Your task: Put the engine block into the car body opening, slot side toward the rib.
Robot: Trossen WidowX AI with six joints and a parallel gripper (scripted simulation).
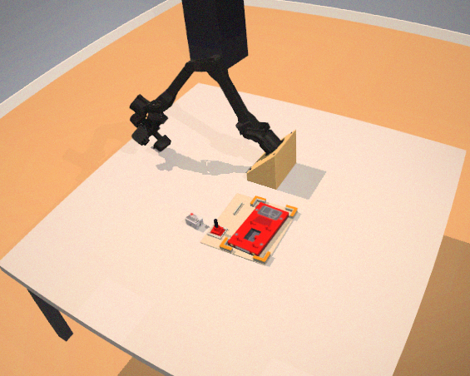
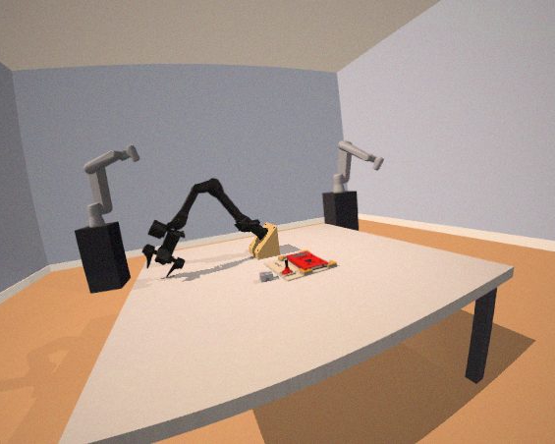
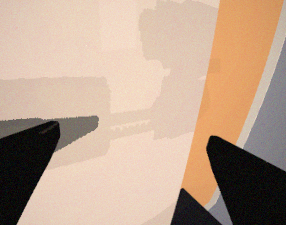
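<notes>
My gripper tip is now 24 cm short of the engine block, 45 cm to the right of it and 2 cm above it.
</notes>
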